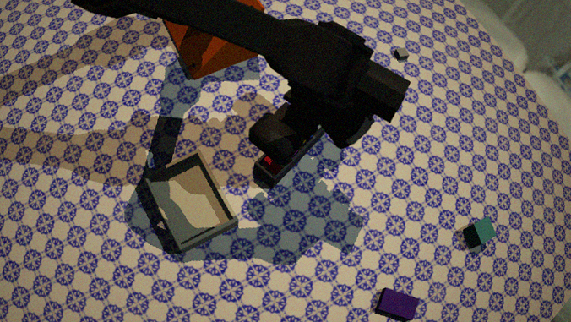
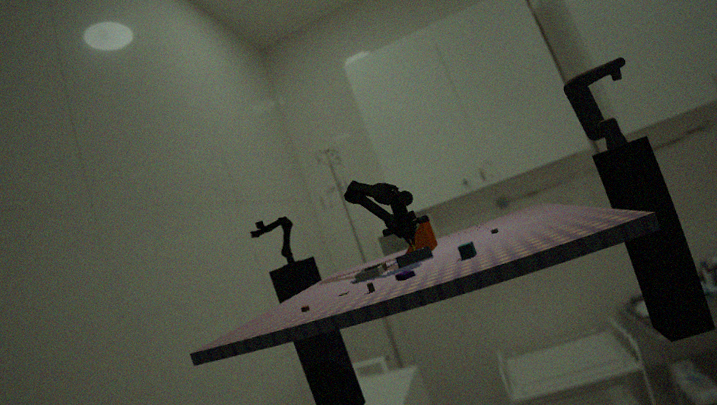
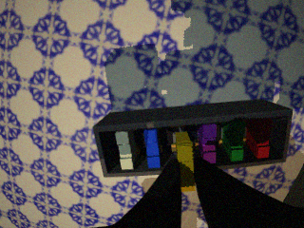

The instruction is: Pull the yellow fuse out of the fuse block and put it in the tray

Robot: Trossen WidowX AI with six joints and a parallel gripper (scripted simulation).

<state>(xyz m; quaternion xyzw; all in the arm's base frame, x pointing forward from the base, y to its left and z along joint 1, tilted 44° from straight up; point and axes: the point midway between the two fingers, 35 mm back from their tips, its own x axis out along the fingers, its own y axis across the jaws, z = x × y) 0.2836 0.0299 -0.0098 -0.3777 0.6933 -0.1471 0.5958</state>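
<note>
Right now the beige tray is 190 mm to the right of my gripper tip, 60 mm below it and 10 mm ahead of it. The rest, counted from my gripper tip: yellow fuse (10 mm below); then teal cube (300 mm ahead, 220 mm to the left, 40 mm below); then purple block (320 mm ahead, 50 mm below, 20 mm to the left).
</note>
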